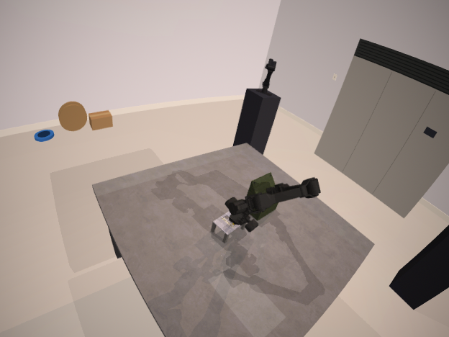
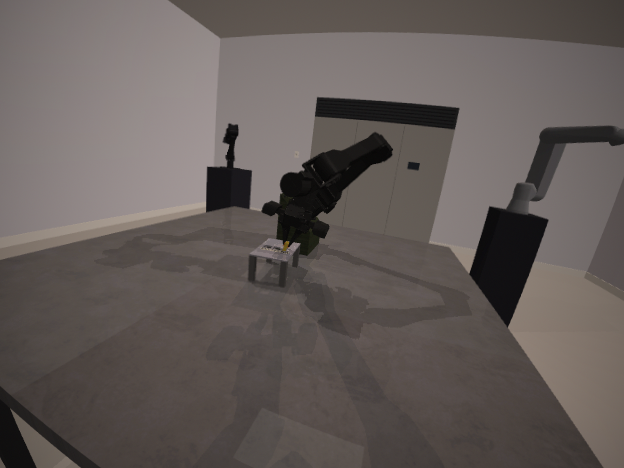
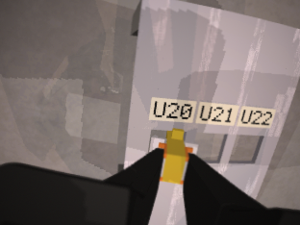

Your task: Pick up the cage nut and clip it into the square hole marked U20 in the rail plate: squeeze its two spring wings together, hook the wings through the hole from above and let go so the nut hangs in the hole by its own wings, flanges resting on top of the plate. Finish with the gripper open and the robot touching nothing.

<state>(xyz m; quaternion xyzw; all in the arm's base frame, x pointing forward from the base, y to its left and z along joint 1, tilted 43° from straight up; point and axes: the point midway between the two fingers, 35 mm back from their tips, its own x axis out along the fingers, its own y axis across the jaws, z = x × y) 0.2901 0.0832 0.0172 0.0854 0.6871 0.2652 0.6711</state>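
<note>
The yellow cage nut is 1 cm below my gripper tip.
</note>
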